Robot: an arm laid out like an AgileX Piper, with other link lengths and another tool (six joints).
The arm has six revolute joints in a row. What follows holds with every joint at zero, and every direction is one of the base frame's. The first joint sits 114.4 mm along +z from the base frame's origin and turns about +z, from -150 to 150 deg. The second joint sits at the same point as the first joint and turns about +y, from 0 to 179.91 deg. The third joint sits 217.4 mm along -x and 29.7 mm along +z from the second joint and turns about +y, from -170 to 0 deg. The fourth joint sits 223.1 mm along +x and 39.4 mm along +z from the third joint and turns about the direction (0.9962, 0, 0.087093), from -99.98 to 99.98 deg. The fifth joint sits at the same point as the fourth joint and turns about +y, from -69.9 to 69.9 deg. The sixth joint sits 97.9 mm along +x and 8.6 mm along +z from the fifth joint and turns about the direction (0.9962, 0, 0.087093), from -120 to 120 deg. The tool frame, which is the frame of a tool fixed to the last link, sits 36.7 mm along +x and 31 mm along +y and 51.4 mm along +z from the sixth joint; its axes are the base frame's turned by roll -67.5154, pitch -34.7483 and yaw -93.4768 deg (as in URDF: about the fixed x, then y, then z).
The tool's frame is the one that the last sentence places.
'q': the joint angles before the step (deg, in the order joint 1, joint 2, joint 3, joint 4, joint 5, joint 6). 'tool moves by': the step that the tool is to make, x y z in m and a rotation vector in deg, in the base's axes. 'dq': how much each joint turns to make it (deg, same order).
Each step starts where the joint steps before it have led.
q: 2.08 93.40 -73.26 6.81 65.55 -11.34
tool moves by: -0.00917 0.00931 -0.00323 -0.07 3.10 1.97
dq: 1.61 0.00 0.00 -0.01 3.12 0.00
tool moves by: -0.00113 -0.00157 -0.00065 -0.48 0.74 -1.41
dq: 0.19 -0.22 0.13 -0.67 0.67 1.87
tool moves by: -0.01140 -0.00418 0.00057 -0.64 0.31 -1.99
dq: 0.00 -3.29 3.45 -0.87 -0.01 2.24
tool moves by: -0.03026 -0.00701 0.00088 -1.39 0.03 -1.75
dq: 0.00 -8.32 8.28 -1.65 0.00 2.20
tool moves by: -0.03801 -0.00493 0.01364 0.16 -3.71 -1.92
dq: 0.00 -13.28 9.19 -0.37 0.26 2.04
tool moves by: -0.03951 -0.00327 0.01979 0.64 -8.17 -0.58
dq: 0.01 -16.61 8.36 -0.06 0.03 0.61
